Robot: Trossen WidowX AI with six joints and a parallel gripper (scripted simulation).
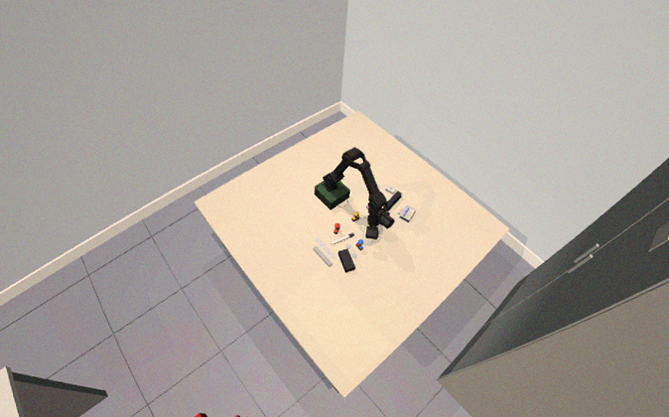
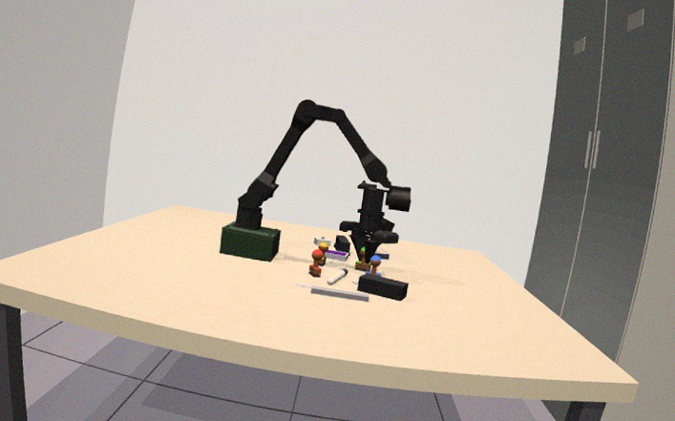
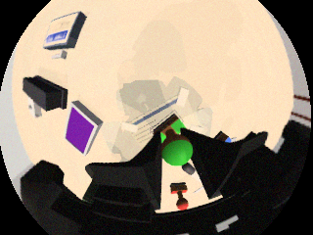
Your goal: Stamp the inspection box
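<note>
Right now the green-knobbed stamp is right at my gripper tip. Round my gripper tip: pale card 30 mm below, 10 mm behind; then yellow-knobbed stamp 110 mm behind, 20 mm to the right, 10 mm below; then blue-knobbed stamp 100 mm to the right, 40 mm ahead.
</note>
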